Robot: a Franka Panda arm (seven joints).
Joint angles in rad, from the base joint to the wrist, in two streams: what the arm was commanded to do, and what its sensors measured. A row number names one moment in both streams.
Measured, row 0:
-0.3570 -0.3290 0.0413 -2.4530 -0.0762 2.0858 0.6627
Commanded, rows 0 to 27:
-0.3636 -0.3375 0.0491 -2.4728 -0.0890 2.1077 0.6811
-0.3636 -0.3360 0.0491 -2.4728 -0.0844 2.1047 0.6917
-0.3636 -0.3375 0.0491 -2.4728 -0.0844 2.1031 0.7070
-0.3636 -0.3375 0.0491 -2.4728 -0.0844 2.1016 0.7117
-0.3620 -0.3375 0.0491 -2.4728 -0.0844 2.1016 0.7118
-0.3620 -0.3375 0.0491 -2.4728 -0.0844 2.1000 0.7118
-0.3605 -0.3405 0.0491 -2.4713 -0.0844 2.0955 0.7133
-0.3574 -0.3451 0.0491 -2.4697 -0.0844 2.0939 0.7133
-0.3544 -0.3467 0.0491 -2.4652 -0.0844 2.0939 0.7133
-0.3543 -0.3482 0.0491 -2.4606 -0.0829 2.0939 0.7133
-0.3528 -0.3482 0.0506 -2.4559 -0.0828 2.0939 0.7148
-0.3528 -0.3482 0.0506 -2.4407 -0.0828 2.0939 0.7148
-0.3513 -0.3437 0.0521 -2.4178 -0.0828 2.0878 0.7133
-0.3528 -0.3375 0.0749 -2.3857 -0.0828 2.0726 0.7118
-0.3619 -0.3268 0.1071 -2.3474 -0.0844 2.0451 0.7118
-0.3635 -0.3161 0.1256 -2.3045 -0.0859 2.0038 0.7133
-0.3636 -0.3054 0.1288 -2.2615 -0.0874 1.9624 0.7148
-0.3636 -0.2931 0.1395 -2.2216 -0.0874 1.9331 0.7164
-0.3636 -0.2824 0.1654 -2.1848 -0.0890 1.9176 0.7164
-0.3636 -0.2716 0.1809 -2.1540 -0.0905 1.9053 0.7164
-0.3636 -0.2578 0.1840 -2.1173 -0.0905 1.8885 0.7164
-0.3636 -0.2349 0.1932 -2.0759 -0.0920 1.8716 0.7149
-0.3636 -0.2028 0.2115 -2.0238 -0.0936 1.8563 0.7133
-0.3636 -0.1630 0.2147 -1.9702 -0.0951 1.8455 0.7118
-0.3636 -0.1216 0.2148 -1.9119 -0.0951 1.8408 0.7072
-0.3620 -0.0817 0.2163 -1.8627 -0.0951 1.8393 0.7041
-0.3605 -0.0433 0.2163 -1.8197 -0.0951 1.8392 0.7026
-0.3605 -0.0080 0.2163 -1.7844 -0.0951 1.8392 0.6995
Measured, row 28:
-0.3538 -0.1556 0.2047 -1.9550 -0.0762 1.8831 0.6995
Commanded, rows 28 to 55:
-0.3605 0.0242 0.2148 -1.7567 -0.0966 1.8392 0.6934
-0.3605 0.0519 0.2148 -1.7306 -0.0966 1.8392 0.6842
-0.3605 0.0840 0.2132 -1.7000 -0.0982 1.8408 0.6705
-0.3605 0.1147 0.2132 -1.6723 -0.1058 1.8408 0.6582
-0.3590 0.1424 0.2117 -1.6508 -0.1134 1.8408 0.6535
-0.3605 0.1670 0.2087 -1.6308 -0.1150 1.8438 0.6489
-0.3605 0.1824 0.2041 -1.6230 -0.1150 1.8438 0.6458
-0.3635 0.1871 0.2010 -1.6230 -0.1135 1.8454 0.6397
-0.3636 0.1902 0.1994 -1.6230 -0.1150 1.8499 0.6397
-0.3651 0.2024 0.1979 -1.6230 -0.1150 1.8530 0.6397
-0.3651 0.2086 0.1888 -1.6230 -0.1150 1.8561 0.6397
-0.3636 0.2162 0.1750 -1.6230 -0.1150 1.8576 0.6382
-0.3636 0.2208 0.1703 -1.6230 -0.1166 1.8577 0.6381
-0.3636 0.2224 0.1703 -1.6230 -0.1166 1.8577 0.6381
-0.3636 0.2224 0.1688 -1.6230 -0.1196 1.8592 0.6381
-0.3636 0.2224 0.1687 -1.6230 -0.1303 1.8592 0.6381
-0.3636 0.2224 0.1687 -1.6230 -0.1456 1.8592 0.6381
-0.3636 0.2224 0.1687 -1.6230 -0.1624 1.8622 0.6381
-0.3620 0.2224 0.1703 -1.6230 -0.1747 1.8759 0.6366
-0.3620 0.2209 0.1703 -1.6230 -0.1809 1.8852 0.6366
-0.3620 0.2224 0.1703 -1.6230 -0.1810 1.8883 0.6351
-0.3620 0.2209 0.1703 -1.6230 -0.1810 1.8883 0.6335
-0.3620 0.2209 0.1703 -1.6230 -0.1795 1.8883 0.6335
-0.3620 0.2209 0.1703 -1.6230 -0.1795 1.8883 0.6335
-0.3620 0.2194 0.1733 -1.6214 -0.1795 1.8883 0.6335
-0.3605 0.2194 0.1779 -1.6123 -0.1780 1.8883 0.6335
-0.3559 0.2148 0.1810 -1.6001 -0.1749 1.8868 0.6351
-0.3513 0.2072 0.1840 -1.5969 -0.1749 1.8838 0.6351
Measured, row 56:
-0.3582 0.2173 0.1683 -1.6284 -0.1617 1.8874 0.6490
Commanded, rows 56 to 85:
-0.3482 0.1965 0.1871 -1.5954 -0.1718 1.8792 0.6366
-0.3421 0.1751 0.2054 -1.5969 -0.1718 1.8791 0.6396
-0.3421 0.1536 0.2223 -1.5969 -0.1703 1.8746 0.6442
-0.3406 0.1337 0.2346 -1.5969 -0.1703 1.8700 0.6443
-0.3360 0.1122 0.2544 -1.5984 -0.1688 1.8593 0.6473
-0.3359 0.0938 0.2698 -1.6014 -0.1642 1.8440 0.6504
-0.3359 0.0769 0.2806 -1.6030 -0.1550 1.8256 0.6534
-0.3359 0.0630 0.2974 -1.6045 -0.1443 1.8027 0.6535
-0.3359 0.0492 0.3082 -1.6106 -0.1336 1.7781 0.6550
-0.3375 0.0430 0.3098 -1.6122 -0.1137 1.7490 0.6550
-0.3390 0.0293 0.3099 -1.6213 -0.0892 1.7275 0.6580
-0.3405 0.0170 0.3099 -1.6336 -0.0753 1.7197 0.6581
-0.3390 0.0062 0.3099 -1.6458 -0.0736 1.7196 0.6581
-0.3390 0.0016 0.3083 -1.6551 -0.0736 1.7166 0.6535
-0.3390 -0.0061 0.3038 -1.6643 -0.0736 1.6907 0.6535
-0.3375 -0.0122 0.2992 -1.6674 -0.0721 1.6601 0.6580
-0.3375 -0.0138 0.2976 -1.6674 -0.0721 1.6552 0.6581
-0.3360 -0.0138 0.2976 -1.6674 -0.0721 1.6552 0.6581
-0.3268 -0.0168 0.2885 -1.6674 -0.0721 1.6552 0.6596
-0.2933 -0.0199 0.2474 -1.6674 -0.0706 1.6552 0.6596
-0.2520 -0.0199 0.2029 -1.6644 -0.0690 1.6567 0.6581
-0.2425 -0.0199 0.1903 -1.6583 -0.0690 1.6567 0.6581
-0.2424 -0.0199 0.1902 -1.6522 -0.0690 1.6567 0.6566
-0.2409 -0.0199 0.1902 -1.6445 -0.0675 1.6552 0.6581
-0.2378 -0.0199 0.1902 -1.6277 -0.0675 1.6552 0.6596
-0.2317 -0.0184 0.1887 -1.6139 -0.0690 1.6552 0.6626
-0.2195 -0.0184 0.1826 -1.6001 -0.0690 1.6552 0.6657
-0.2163 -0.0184 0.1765 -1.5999 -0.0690 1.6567 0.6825
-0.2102 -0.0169 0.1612 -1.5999 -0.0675 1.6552 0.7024
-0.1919 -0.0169 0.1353 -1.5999 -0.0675 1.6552 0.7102
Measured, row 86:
-0.2320 -0.0133 0.1917 -1.6107 -0.0789 1.6687 0.6729
